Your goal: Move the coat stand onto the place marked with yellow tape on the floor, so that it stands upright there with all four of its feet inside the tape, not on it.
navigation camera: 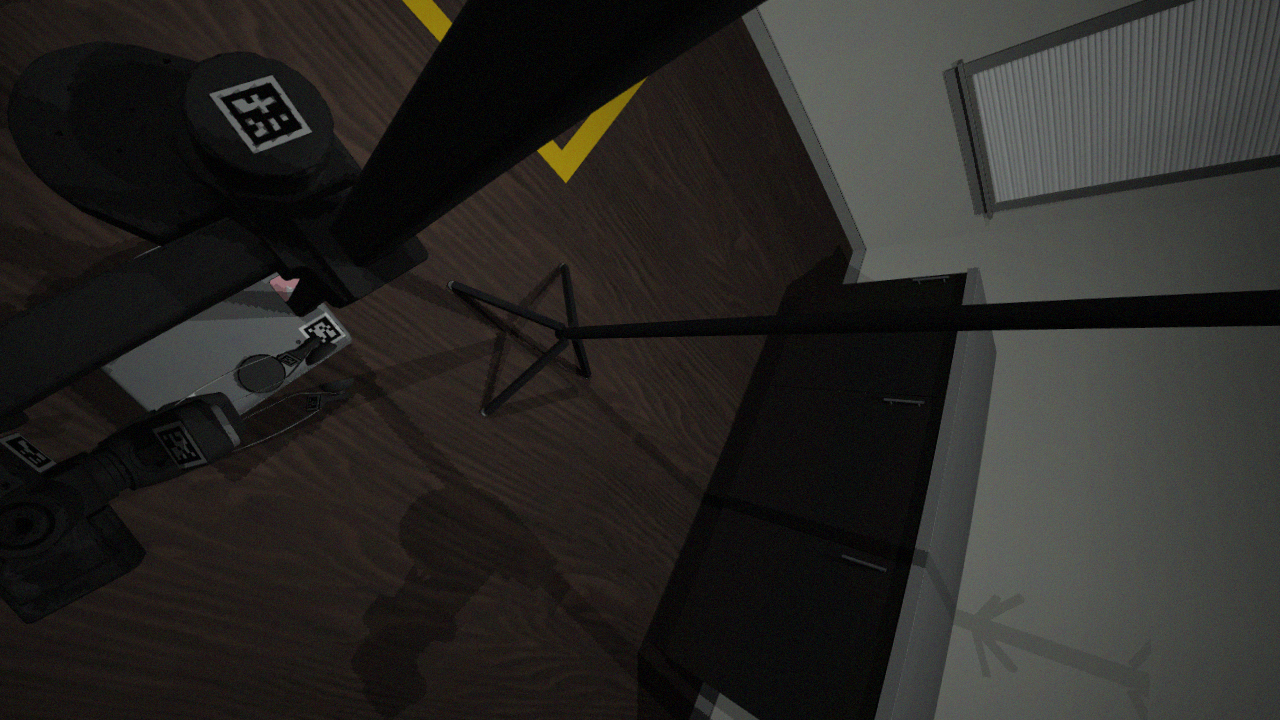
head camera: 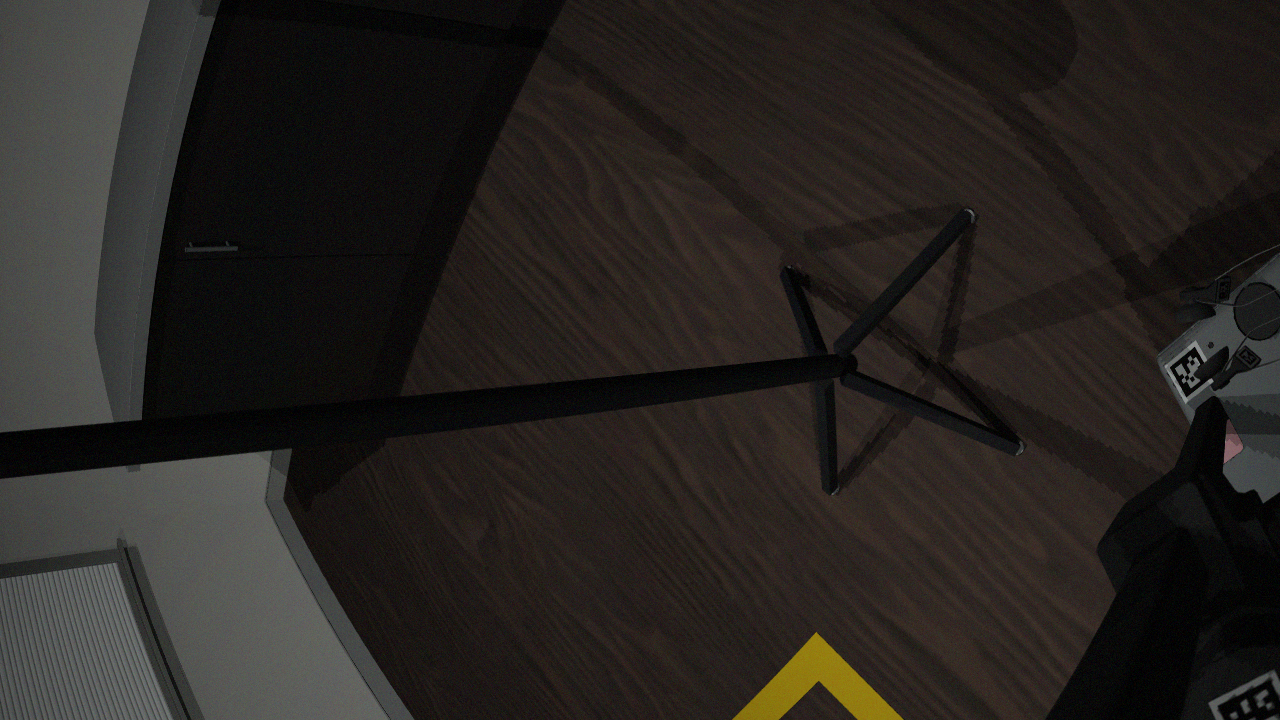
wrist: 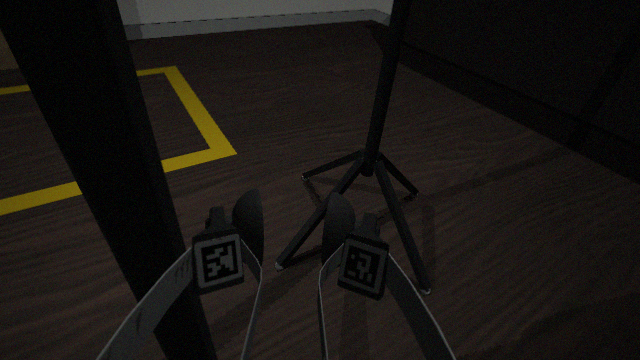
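Pixels of known places: gripper, between the fingertips: [navigation camera: 342,362] [head camera: 1187,346]; robot's base, origin of its link: [navigation camera: 260,368] [head camera: 1256,313].
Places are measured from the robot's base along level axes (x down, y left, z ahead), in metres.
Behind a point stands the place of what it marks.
The black coat stand [head camera: 537,395] {y 0.559, x -0.774, z 0.315 m} [navigation camera: 805,320] {y 0.565, x -0.923, z 0.305 m} [wrist: 384,95] stands upright on four spread feet, outside the yellow tape [head camera: 816,656] {y 1.021, x -0.001, z -0.053 m} [navigation camera: 565,166] {y 1.026, x -0.001, z -0.053 m} [wrist: 196,107]. Its top is out of view. In the wrist view the tape lies left of the stand; a tape corner shows at the bottom of the head view. My gripper [head camera: 1206,338] {y 0.087, x -0.579, z 0.029 m} [navigation camera: 327,368] {y 0.087, x -0.579, z 0.029 m} [wrist: 294,216] {y 0.087, x -0.579, z 0.029 m} is open, with a gap between the two fingertips and nothing held. It is over my base, apart from the stand. In the wrist view the pole is beyond and right of the fingers, and the right fingertip overlaps one leg in the picture.
A dark cabinet [head camera: 295,179] {y 1.202, x -0.555, z 1.240 m} [navigation camera: 823,429] {y 1.210, x -0.466, z 1.238 m} [wrist: 525,60] with a grey top stands against the wall behind the coat stand. A blind-covered window [head camera: 80,626] {y 2.860, x -1.074, z 0.858 m} [navigation camera: 1118,98] {y 2.802, x -1.347, z 0.677 m} is beside it. My grey base [navigation camera: 205,344] {y -0.033, x -0.160, z -0.091 m} is below the arm. My dark mast [navigation camera: 501,116] {y 0.117, x -1.120, z -0.059 m} [wrist: 100,150] blocks part of the tape.
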